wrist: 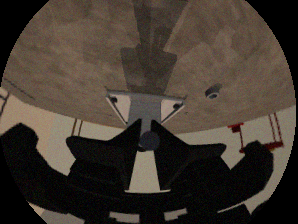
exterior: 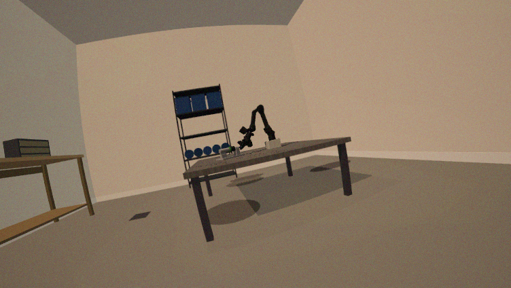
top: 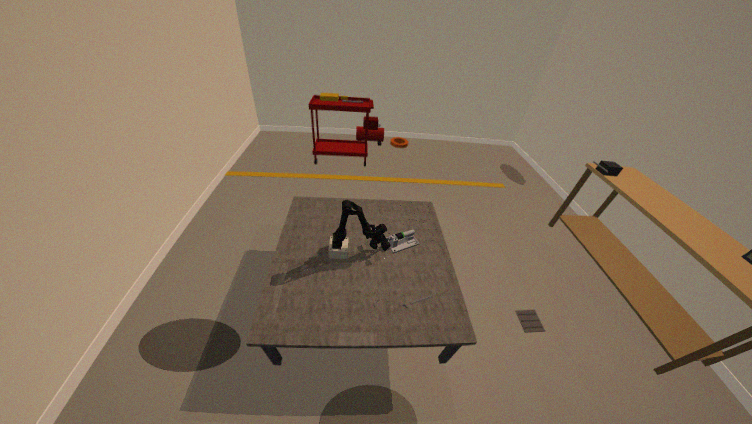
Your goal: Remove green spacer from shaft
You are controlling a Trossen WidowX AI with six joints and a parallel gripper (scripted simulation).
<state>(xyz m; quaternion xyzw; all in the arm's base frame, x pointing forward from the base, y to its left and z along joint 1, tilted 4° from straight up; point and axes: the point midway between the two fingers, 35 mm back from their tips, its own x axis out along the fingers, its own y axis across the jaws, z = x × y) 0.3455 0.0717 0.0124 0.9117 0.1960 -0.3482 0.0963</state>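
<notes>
Right now the shaft is 60 mm ahead of my gripper tip, 30 mm to the left of it and 20 mm above it. Round my gripper tip: small grey object (70 mm behind, 90 mm to the left, 50 mm below); green spacer (110 mm ahead, 50 mm to the left, 20 mm above).
</notes>
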